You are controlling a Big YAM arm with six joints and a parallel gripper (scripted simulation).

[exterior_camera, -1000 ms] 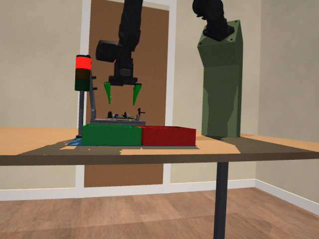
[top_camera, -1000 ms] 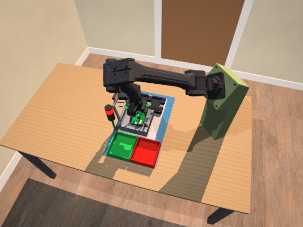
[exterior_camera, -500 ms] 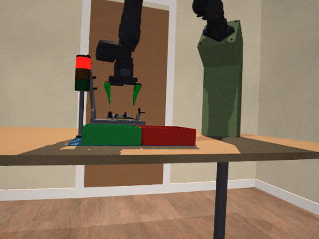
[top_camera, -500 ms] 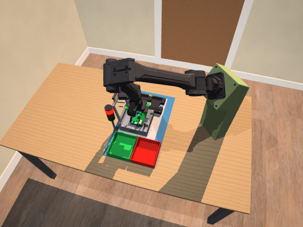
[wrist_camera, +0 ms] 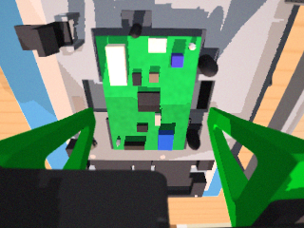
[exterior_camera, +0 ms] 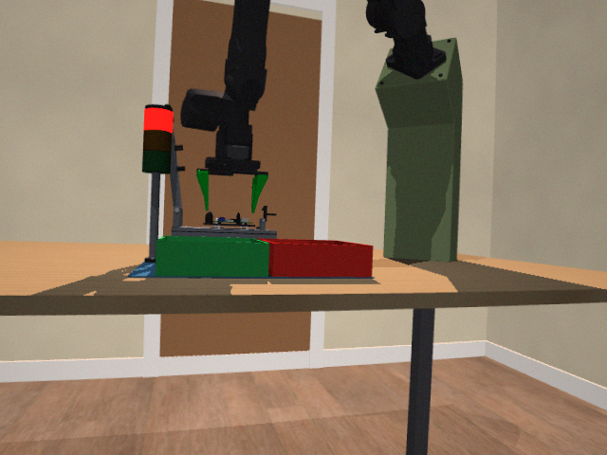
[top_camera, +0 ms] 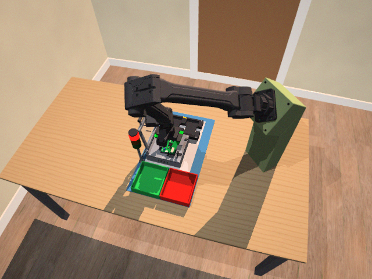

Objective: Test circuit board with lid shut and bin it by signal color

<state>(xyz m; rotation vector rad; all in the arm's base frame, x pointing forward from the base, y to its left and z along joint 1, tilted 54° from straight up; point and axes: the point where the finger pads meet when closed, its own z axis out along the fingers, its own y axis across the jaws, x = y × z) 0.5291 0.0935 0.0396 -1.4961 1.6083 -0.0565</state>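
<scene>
The green circuit board lies 3 cm below my hand. The rest, counted from my hand: latch hook 7 cm behind, 4 cm to the left, 1 cm below; then tester plate 3 cm below; then tester lid 11 cm ahead, 2 cm to the left, 9 cm above.
</scene>
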